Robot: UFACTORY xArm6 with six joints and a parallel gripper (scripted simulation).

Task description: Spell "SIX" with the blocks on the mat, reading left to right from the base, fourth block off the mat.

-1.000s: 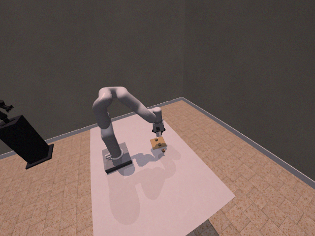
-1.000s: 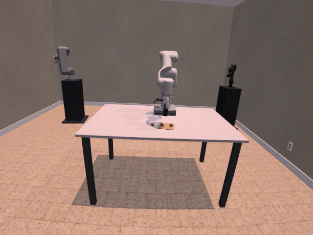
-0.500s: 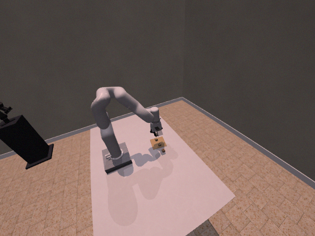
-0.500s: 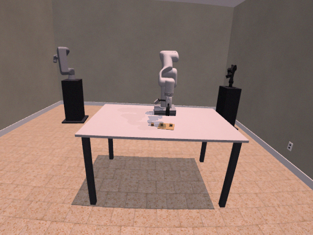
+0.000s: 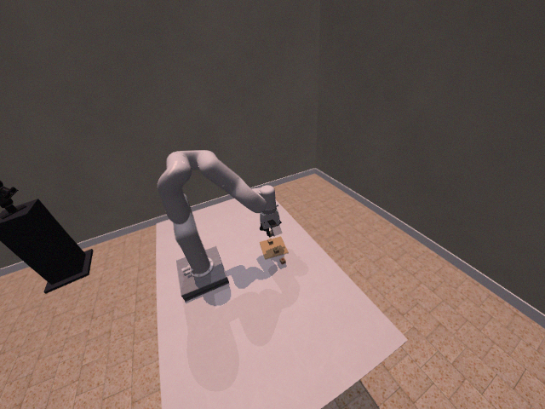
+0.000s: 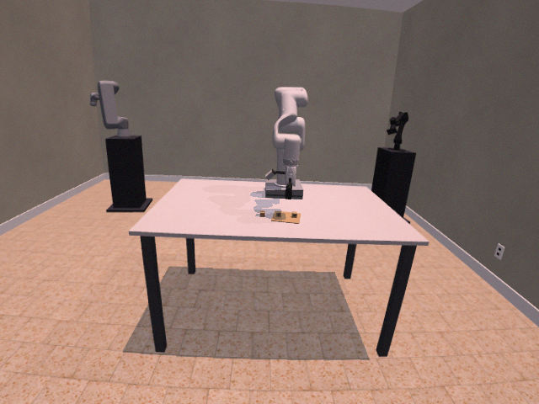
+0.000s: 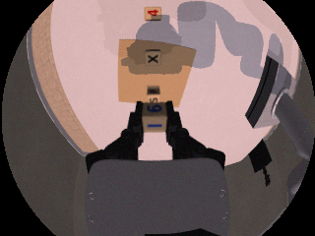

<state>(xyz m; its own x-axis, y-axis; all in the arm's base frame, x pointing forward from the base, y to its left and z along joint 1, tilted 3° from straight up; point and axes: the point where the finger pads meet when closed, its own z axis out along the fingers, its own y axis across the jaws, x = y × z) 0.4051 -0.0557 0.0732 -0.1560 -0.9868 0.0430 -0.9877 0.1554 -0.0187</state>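
The tan mat is 120 mm below my hand.
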